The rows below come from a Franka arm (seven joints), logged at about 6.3 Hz.
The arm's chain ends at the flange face. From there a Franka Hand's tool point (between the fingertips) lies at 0.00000 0.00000 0.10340 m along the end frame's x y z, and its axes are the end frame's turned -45 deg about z.
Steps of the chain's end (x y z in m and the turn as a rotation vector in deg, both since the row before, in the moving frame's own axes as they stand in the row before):
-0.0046 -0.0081 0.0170 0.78 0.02 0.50
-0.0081 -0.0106 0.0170 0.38 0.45 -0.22
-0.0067 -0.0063 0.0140 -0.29 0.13 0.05
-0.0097 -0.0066 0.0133 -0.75 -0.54 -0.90
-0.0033 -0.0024 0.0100 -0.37 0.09 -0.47
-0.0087 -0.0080 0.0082 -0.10 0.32 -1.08
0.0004 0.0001 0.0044 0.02 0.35 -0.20
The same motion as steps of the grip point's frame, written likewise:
0.0035 -0.0099 0.0170 0.54 0.57 0.50
0.0028 -0.0131 0.0170 -0.05 0.59 -0.22
-0.0005 -0.0087 0.0140 -0.30 -0.11 0.05
-0.0038 -0.0112 0.0133 -0.15 -0.91 -0.90
-0.0010 -0.0034 0.0100 -0.33 -0.20 -0.47
-0.0002 -0.0113 0.0082 -0.30 0.16 -1.08
0.0007 0.0008 0.0044 -0.23 0.26 -0.20

